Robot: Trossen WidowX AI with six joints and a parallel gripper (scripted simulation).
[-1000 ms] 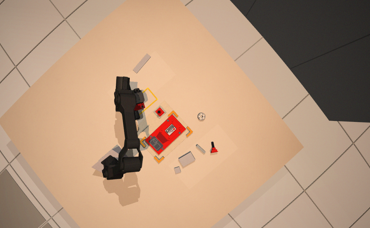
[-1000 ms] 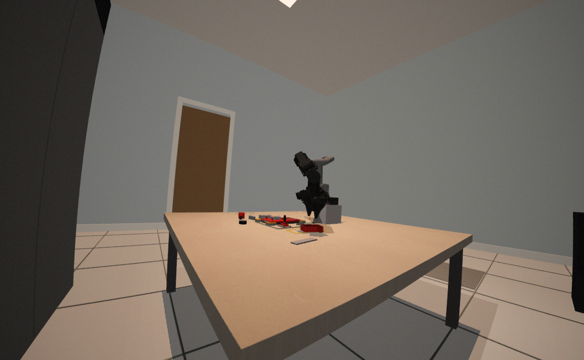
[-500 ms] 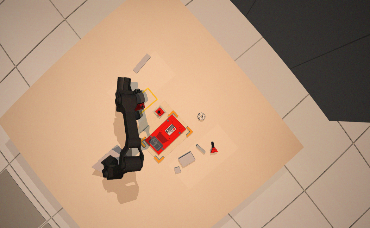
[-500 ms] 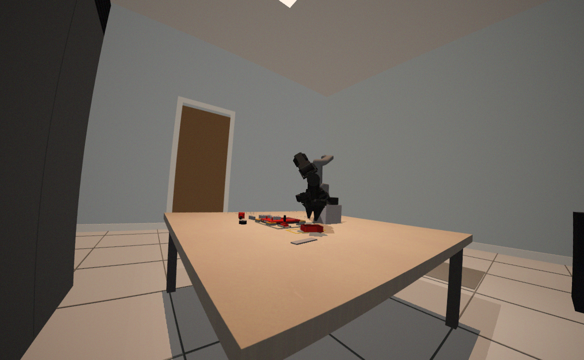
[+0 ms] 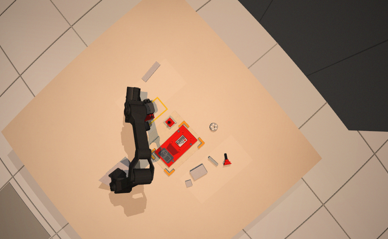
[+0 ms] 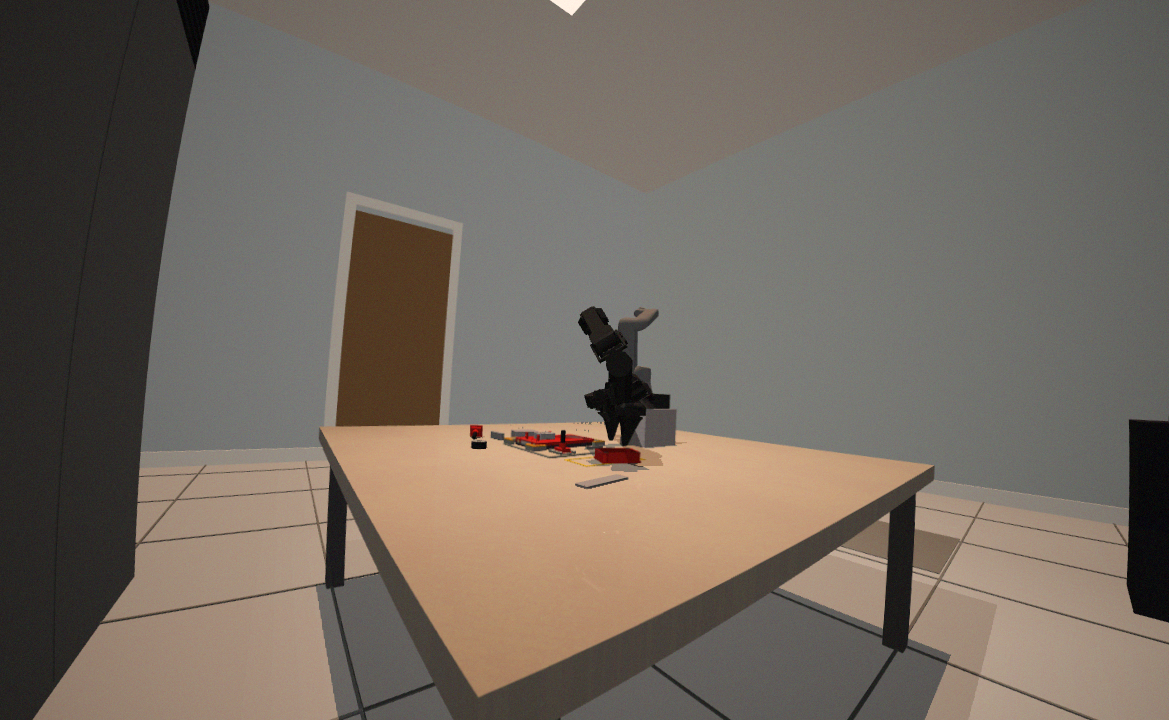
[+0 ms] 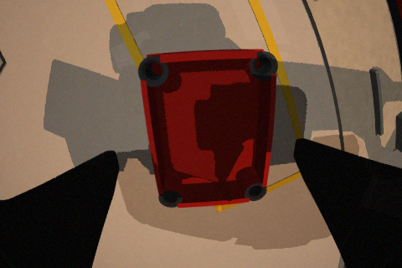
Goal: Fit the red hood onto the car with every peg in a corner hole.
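My gripper tip is now 30 mm above the red hood. The rest, counted from my gripper tip: grey engine block: 220 mm to the right, 70 mm ahead, 20 mm below; then grey bar: 160 mm ahead, 150 mm to the left, 40 mm below.
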